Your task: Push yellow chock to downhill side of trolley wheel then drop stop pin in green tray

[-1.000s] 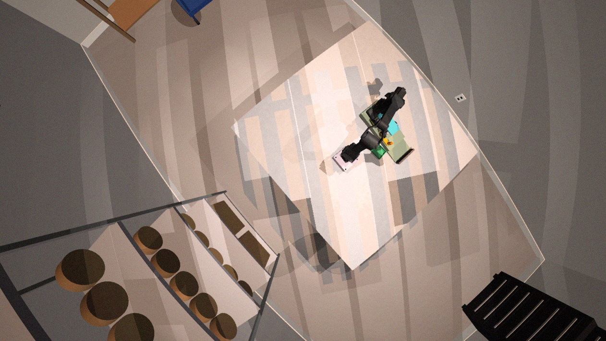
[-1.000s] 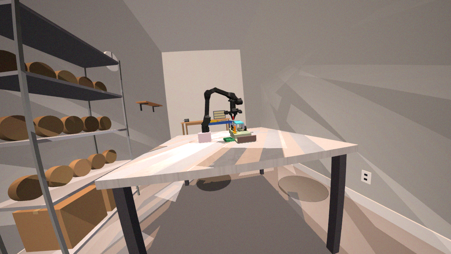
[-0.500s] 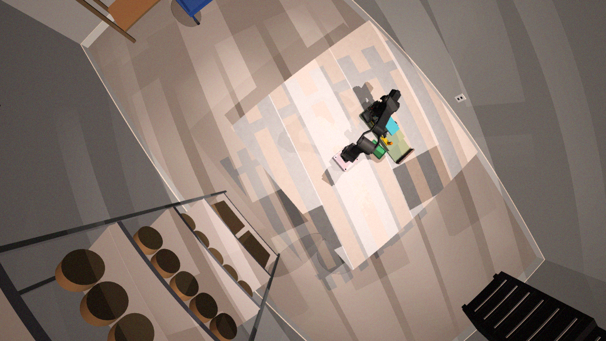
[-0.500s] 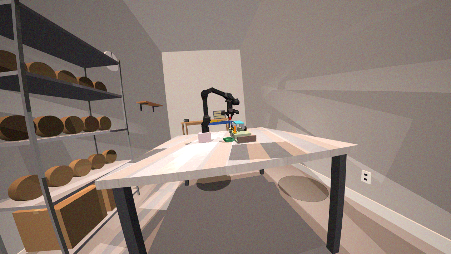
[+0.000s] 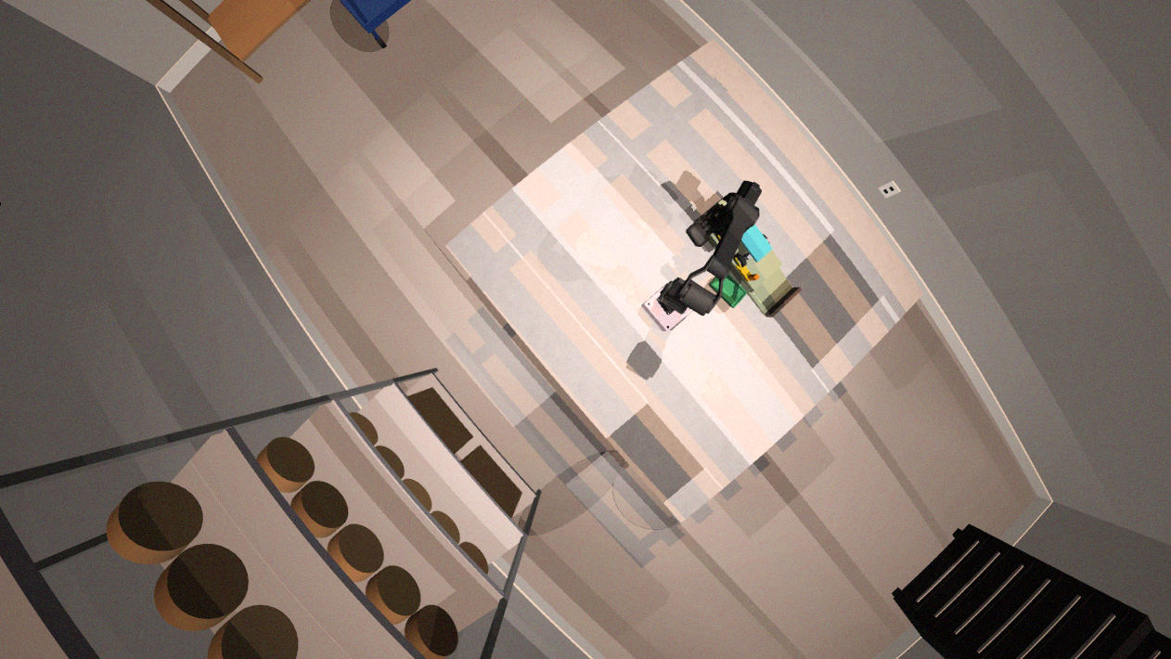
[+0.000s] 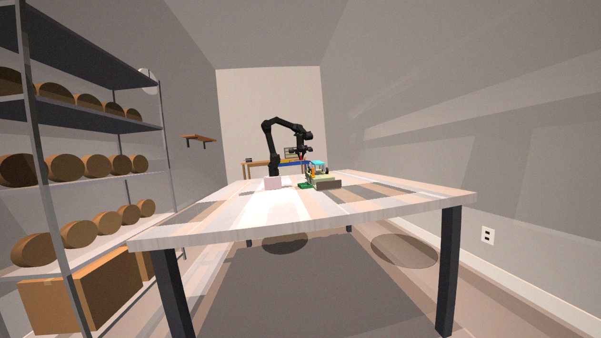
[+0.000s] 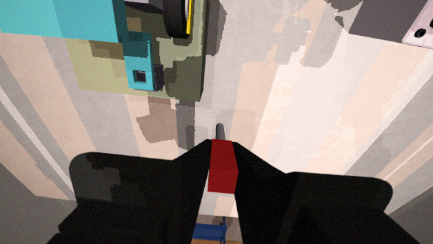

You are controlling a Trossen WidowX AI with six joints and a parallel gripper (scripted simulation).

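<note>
Now: the green tray 10 mm behind my gripper tip, 230 mm to the right of it and 180 mm below it. Round my gripper tip: yellow chock (50 mm ahead, 220 mm to the right, 90 mm below); then trolley (110 mm ahead, 120 mm to the right, 60 mm below); then stop pin (right at my gripper tip).
</note>
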